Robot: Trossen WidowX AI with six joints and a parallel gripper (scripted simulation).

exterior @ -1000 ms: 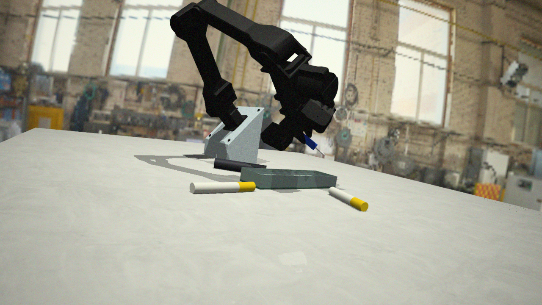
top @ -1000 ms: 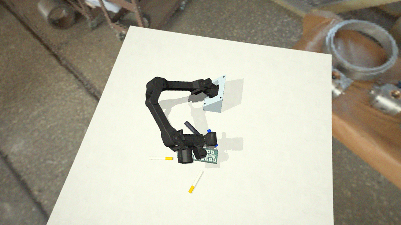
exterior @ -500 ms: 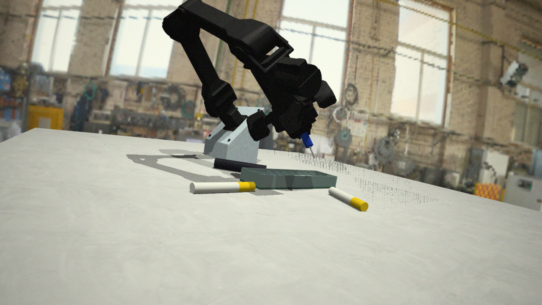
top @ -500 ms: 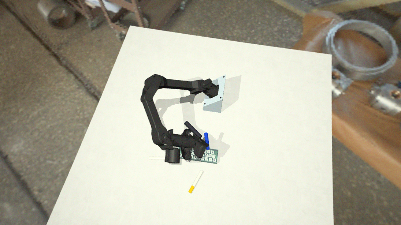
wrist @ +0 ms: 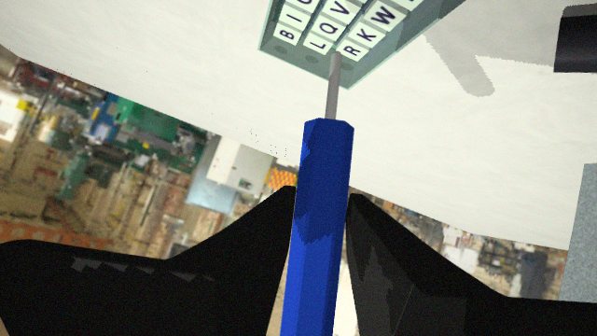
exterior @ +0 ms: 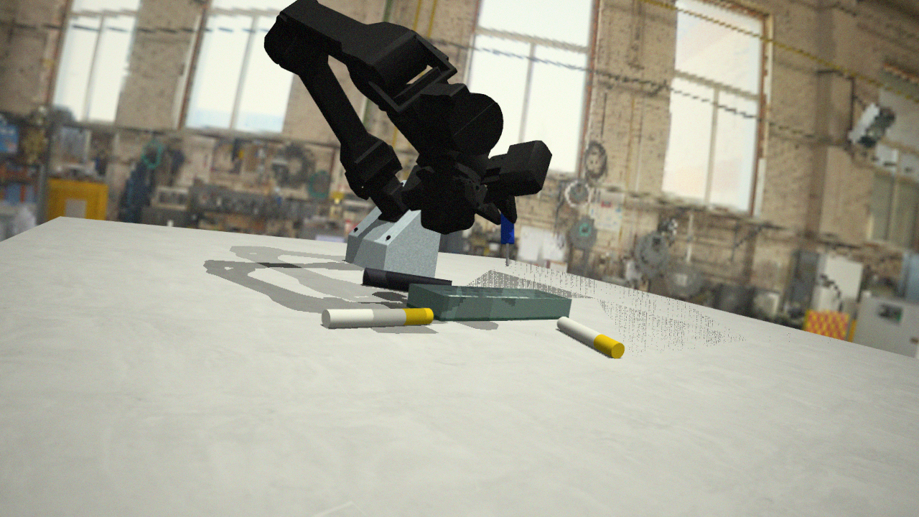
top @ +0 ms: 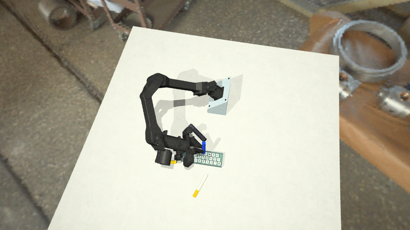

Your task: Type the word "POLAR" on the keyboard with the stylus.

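Right now my gripper tip is 10 mm short of the grey stylus tip and 50 mm above it. From my gripper tip the other things lie so: blue stylus 10 mm below; black bar 120 mm behind, 60 mm to the right, 100 mm below.
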